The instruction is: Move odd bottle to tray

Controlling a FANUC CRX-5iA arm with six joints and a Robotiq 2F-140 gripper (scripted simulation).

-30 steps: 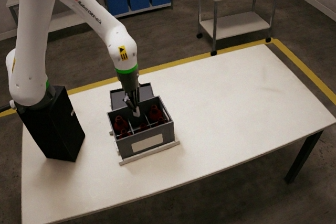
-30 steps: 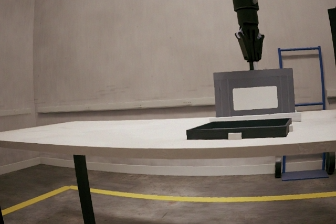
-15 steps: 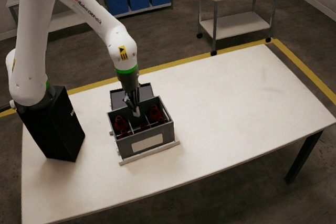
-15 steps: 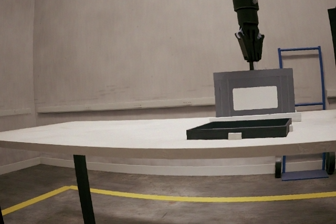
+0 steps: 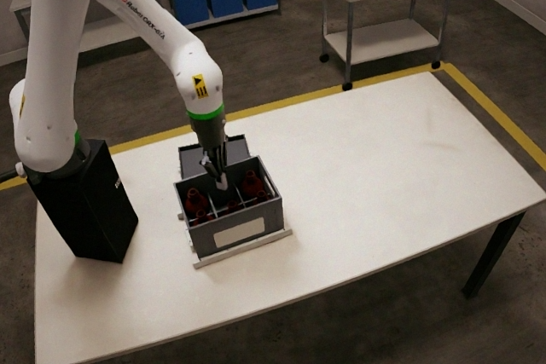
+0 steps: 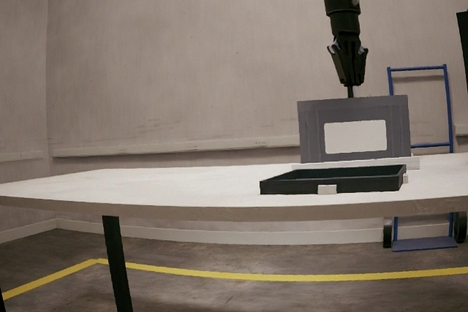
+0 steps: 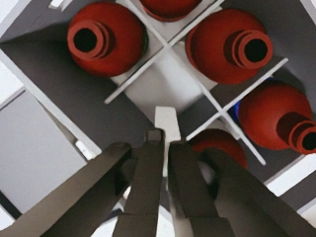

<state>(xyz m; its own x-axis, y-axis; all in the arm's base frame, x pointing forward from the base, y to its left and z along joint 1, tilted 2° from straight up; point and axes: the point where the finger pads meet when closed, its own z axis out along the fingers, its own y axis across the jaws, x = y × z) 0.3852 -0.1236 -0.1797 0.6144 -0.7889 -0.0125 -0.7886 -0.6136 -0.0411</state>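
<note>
Now: hand 90 mm above the crate, 40 mm to the left of it and 10 mm past it. Also, from my hand: dark tray 240 mm to the left, 160 mm below, 60 mm ahead; bottle 90 mm behind, 80 mm below, 10 mm to the left.
</note>
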